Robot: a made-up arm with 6 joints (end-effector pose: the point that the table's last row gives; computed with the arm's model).
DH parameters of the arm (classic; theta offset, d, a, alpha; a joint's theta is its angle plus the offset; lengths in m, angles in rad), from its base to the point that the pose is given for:
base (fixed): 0 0.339 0.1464 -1.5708
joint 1: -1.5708 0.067 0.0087 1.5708
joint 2: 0 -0.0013 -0.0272 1.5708
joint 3: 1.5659 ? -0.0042 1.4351
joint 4: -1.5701 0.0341 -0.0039 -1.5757
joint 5: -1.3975 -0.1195 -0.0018 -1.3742
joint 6: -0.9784 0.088 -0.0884 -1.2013
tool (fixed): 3.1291 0.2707 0 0
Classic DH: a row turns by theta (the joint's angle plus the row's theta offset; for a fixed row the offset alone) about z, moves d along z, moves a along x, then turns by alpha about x.
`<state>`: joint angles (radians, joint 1 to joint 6).
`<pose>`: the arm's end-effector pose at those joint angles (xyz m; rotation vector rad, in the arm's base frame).
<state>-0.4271 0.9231 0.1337 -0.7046 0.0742 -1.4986</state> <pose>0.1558 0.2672 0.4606 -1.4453 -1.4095 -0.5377</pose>
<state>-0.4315 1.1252 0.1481 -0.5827 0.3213 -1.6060</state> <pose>0.1830 0.2470 0.3453 -1.9096 -1.3882 -0.2302</pose>
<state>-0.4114 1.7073 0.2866 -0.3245 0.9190 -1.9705</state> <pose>0.1140 0.0083 0.2355 2.6917 0.9767 -0.9823</pose>
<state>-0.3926 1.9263 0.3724 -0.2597 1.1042 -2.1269</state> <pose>0.0609 -0.0556 0.3010 2.3273 0.5774 -1.3065</pose>
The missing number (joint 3, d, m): 0.1177
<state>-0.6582 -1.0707 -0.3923 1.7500 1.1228 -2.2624</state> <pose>0.2565 0.0149 0.0530 -0.8385 2.3080 -0.4616</pose>
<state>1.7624 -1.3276 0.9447 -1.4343 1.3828 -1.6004</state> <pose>0.1382 -0.0047 0.1405 -0.8191 1.9276 -0.5428</pose>
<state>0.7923 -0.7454 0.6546 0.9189 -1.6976 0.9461</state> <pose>0.3332 -0.0154 0.6289 0.9676 0.3038 2.0593</pose>
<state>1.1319 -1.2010 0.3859 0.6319 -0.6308 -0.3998</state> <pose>0.2880 -0.2499 0.4184 1.2142 0.1835 -0.0749</pose>
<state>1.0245 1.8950 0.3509 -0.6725 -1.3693 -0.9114</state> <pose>0.3145 0.3836 0.5948 -0.4500 -0.0568 0.6524</pose>
